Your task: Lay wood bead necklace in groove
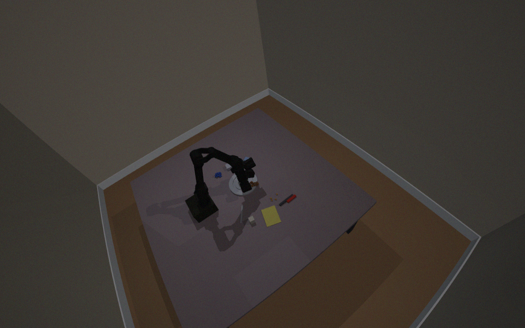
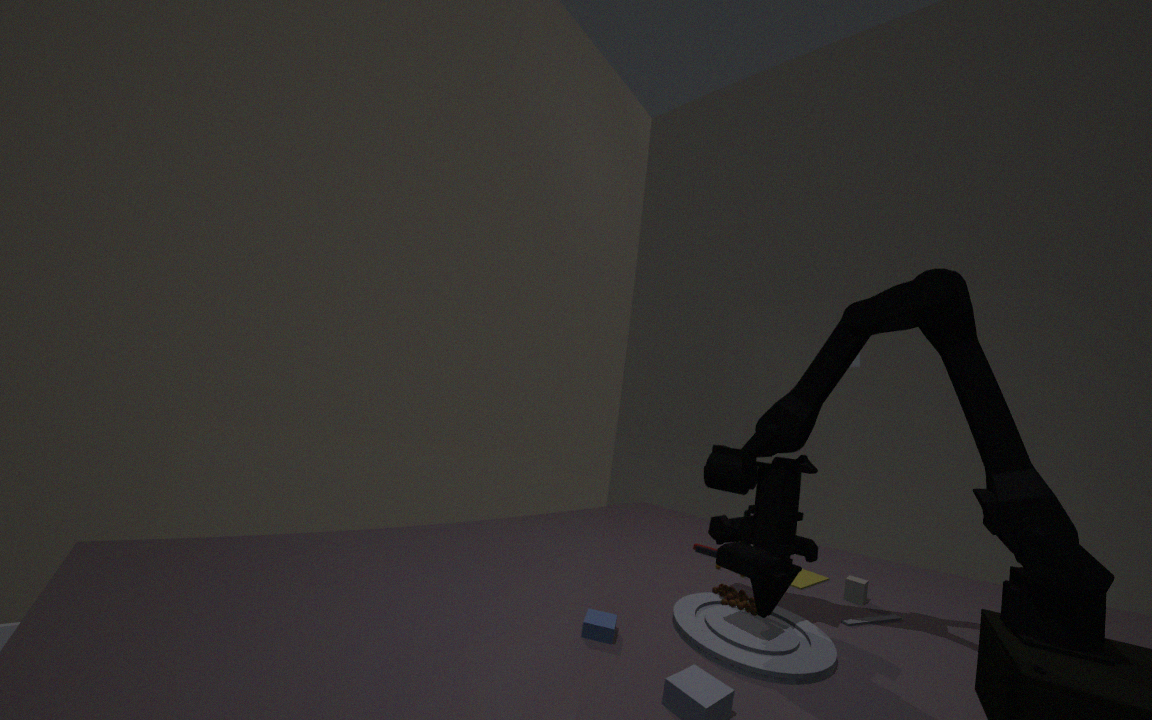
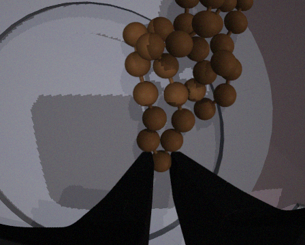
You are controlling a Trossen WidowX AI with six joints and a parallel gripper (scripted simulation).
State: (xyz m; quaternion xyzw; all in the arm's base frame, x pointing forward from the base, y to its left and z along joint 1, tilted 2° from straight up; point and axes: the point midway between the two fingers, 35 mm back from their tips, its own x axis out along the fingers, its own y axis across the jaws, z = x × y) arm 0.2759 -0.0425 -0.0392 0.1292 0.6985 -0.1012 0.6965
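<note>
My gripper tip is 40 mm to the right of the round bead board, 10 mm short of it and 10 mm above it. From my gripper tip the other things lie so: grey block 230 mm to the left, 20 mm ahead; blue block 180 mm to the left, 150 mm ahead, 10 mm below; thin stick 140 mm to the right, 140 mm behind, 10 mm below.
</note>
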